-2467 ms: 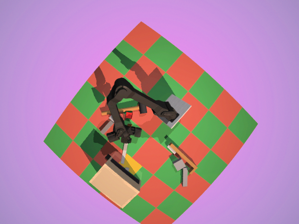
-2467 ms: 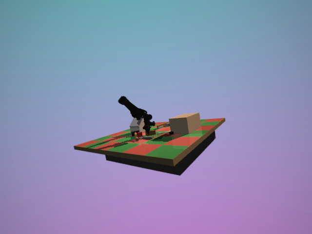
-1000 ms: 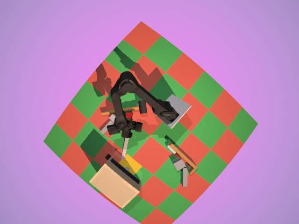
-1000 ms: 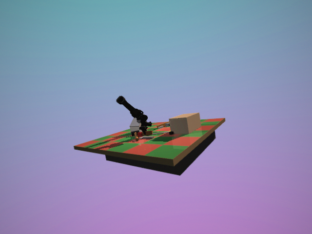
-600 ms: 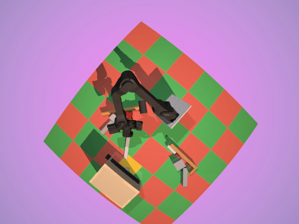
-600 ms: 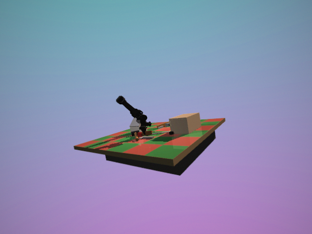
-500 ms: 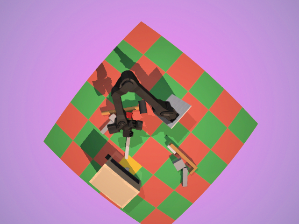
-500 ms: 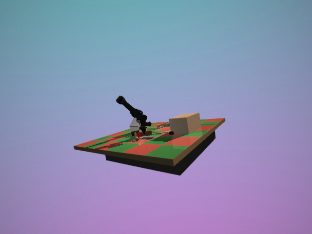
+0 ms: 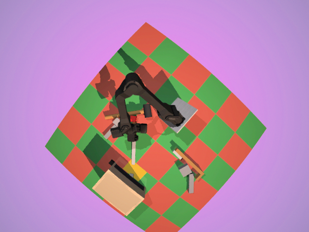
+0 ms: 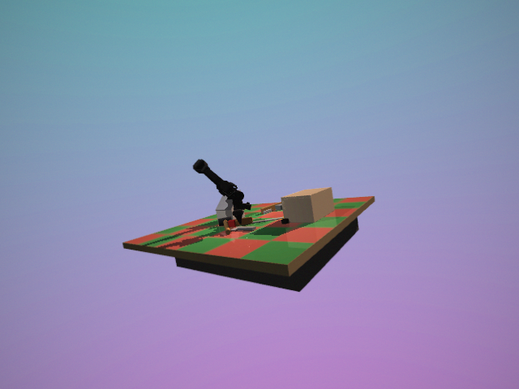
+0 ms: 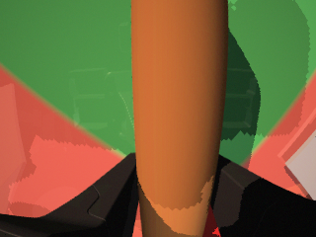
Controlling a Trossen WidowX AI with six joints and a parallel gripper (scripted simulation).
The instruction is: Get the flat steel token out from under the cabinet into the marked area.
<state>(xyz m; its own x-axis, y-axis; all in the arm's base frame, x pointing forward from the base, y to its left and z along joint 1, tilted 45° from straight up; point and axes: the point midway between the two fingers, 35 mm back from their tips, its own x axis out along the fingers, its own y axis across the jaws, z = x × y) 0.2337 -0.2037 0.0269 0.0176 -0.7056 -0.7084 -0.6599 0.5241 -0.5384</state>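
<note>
The red cube lies 40 mm to the right of my gripper tip, 40 mm behind it and 10 mm above it. From my gripper tip the other things lie so: grey t-shaped tool 110 mm ahead, 100 mm to the right; then grey token 280 mm ahead, 230 mm to the left, 10 mm below; then pale bar 360 mm to the left, 70 mm behind.
</note>
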